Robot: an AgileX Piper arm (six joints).
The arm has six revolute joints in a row. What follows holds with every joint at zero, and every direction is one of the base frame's.
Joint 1 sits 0.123 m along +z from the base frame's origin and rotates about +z.
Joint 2 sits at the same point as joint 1 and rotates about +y.
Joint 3 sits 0.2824 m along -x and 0.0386 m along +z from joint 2 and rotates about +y.
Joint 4 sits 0.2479 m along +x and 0.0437 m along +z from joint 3 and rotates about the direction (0.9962, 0, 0.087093).
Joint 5 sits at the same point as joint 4 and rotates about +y.
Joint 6 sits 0.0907 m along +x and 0.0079 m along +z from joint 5 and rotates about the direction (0.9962, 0, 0.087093).
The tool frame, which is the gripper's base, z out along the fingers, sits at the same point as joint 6; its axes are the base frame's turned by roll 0, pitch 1.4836 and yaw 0 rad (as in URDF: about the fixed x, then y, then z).
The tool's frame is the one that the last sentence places.
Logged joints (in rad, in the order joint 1, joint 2, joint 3, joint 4, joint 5, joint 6), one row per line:
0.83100 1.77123 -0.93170 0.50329 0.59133 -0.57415
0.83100 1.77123 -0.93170 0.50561 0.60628 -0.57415
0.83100 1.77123 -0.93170 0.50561 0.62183 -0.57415
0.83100 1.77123 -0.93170 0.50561 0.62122 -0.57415
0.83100 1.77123 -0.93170 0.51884 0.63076 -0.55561
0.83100 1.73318 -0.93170 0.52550 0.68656 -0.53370
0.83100 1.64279 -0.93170 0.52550 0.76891 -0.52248
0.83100 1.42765 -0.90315 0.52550 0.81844 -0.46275
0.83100 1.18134 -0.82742 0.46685 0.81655 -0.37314
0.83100 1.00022 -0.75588 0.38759 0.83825 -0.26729
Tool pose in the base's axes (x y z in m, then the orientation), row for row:
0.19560 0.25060 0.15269 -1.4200 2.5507 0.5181
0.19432 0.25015 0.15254 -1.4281 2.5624 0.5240
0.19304 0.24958 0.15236 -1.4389 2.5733 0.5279
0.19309 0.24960 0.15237 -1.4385 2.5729 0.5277
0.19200 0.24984 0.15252 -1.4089 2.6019 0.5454
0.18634 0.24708 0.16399 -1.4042 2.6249 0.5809
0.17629 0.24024 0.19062 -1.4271 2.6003 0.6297
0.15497 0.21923 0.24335 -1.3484 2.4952 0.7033
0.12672 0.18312 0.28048 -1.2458 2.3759 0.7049
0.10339 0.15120 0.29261 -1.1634 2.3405 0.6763
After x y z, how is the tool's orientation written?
As a rotation vector, in radians.
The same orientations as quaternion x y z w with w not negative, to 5 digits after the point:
-0.47706 0.85693 0.17406 0.08821
-0.47768 0.85708 0.17527 0.08075
-0.47912 0.85685 0.17578 0.07315
-0.47907 0.85686 0.17574 0.07344
-0.46724 0.86288 0.18087 0.06639
-0.46229 0.86416 0.19124 0.05425
-0.46993 0.85626 0.20736 0.05463
-0.45867 0.84876 0.23923 0.10951
-0.44156 0.84211 0.24984 0.18288
-0.42045 0.84586 0.24441 0.21911

